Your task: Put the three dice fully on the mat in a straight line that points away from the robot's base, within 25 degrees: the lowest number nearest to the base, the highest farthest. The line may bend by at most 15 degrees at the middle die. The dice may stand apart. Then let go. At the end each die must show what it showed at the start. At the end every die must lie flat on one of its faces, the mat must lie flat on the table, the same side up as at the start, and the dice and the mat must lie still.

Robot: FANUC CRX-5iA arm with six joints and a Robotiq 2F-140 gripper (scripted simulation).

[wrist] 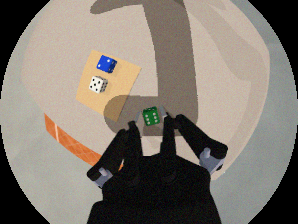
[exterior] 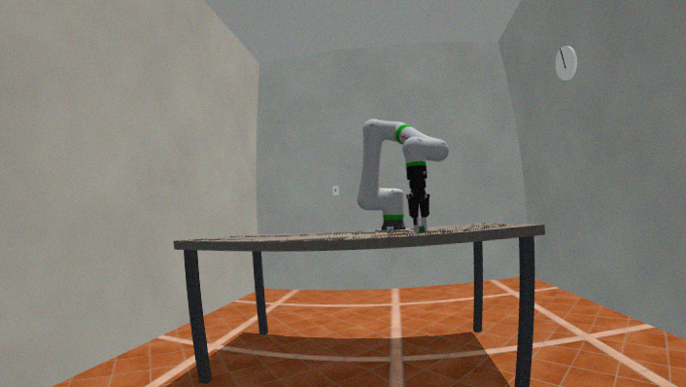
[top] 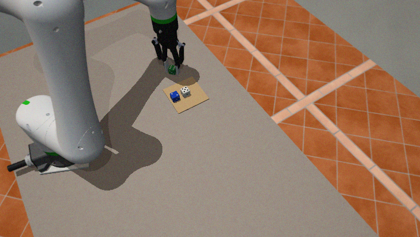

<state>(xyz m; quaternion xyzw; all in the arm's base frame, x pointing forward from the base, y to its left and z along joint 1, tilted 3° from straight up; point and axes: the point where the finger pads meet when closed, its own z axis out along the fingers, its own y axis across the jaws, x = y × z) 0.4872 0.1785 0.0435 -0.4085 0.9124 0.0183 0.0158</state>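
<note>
The green die lies 20 mm below my hand. The rest, counted from my hand: blue die (50 mm behind, 140 mm to the right, 20 mm below); then tan mat (140 mm to the right, 30 mm below); then white die (140 mm to the right, 20 mm below).
</note>
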